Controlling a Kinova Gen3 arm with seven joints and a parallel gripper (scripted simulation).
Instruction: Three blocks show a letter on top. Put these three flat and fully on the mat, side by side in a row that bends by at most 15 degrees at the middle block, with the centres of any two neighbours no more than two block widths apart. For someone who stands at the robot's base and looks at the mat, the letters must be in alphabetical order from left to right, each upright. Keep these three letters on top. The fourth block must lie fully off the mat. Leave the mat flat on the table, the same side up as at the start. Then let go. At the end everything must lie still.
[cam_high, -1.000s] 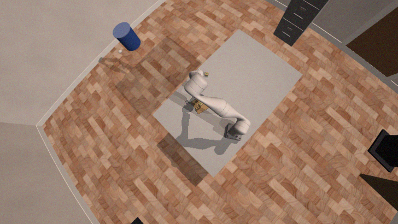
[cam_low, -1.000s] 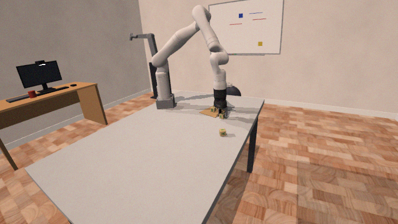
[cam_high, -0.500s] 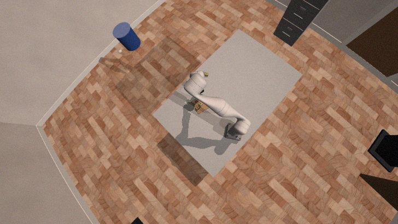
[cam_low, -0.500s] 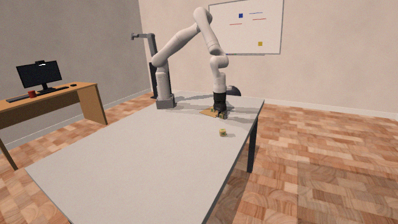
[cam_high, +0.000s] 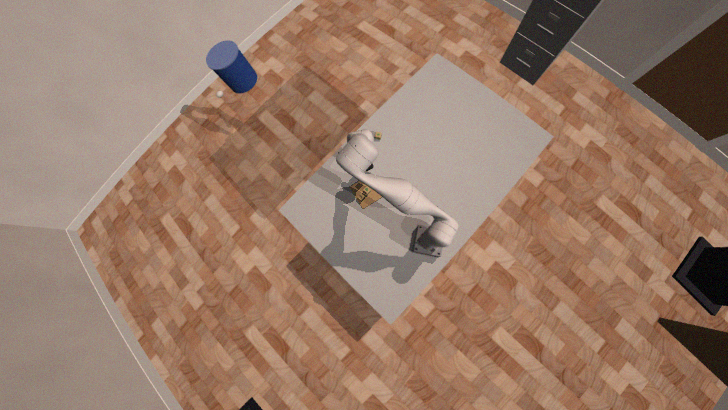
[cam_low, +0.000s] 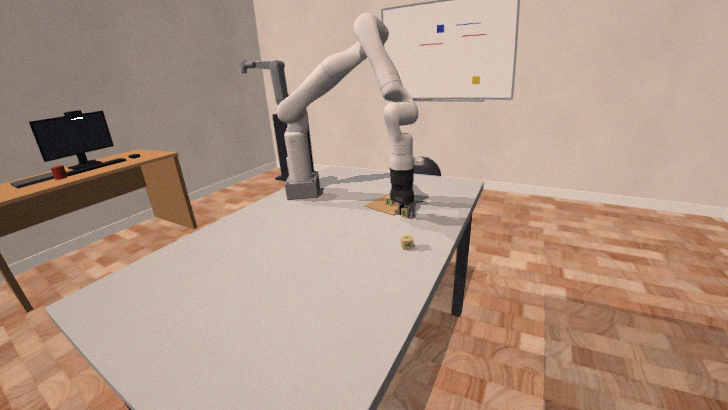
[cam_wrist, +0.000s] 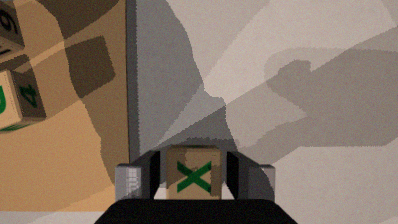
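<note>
Now: the X block right at my hand. From my hand the other things lie so: tan mat 10 cm behind, 7 cm to the left, 2 cm below.
</note>
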